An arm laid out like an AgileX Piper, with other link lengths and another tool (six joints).
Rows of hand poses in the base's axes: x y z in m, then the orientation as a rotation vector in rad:
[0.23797, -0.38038, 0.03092, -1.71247, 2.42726, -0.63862]
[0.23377, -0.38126, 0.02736, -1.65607, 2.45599, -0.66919]
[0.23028, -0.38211, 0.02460, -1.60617, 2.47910, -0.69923]
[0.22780, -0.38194, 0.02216, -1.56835, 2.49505, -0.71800]
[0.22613, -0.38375, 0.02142, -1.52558, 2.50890, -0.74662]
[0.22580, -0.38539, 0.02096, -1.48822, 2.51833, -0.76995]
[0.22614, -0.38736, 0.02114, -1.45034, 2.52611, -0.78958]
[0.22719, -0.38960, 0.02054, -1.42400, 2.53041, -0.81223]
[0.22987, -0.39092, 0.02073, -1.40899, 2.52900, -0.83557]
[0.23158, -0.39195, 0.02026, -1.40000, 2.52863, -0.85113]
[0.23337, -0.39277, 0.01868, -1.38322, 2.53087, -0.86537]
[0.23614, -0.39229, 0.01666, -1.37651, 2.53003, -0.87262]
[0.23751, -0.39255, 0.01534, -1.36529, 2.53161, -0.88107]
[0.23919, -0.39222, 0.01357, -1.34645, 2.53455, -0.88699]
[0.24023, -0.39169, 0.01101, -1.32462, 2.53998, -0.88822]
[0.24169, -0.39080, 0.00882, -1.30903, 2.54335, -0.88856]
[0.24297, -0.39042, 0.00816, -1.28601, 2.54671, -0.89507]
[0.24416, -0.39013, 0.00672, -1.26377, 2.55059, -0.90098]
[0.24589, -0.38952, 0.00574, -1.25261, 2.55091, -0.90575]
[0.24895, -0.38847, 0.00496, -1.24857, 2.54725, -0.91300]
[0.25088, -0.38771, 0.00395, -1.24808, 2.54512, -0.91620]
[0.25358, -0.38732, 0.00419, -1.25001, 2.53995, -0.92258]
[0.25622, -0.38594, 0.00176, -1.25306, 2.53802, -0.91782]
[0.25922, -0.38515, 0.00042, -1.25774, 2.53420, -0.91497]
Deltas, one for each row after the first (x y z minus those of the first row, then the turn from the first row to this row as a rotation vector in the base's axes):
[-0.00420, -0.00088, -0.00356, -0.00929, -0.01936, -0.04094]
[-0.00769, -0.00173, -0.00632, -0.01950, -0.03758, -0.07649]
[-0.01017, -0.00156, -0.00876, -0.02463, -0.05106, -0.10252]
[-0.01184, -0.00337, -0.00950, -0.03446, -0.06990, -0.13059]
[-0.01217, -0.00501, -0.00996, -0.04157, -0.08737, -0.15385]
[-0.01183, -0.00698, -0.00978, -0.04595, -0.10519, -0.17645]
[-0.01078, -0.00922, -0.01038, -0.05491, -0.11956, -0.19241]
[-0.00810, -0.01054, -0.01019, -0.06600, -0.13196, -0.20042]
[-0.00639, -0.01157, -0.01066, -0.07393, -0.13919, -0.20561]
[-0.00460, -0.01239, -0.01224, -0.07967, -0.14829, -0.21564]
[-0.00183, -0.01191, -0.01426, -0.08255, -0.15337, -0.21894]
[-0.00046, -0.01217, -0.01558, -0.08576, -0.15915, -0.22565]
[0.00122, -0.01184, -0.01735, -0.08568, -0.16745, -0.23647]
[0.00226, -0.01131, -0.01991, -0.08240, -0.17473, -0.24965]
[0.00372, -0.01042, -0.02210, -0.07958, -0.18015, -0.25882]
[0.00500, -0.01004, -0.02276, -0.07916, -0.19005, -0.27209]
[0.00619, -0.00975, -0.02420, -0.07877, -0.19898, -0.28527]
[0.00792, -0.00914, -0.02518, -0.07938, -0.20485, -0.29126]
[0.01098, -0.00809, -0.02596, -0.08231, -0.21047, -0.29203]
[0.01291, -0.00733, -0.02697, -0.08378, -0.21270, -0.29149]
[0.01561, -0.00694, -0.02673, -0.08717, -0.21637, -0.28854]
[0.01825, -0.00556, -0.02916, -0.08405, -0.21570, -0.28576]
[0.02125, -0.00477, -0.03050, -0.08210, -0.21584, -0.28141]

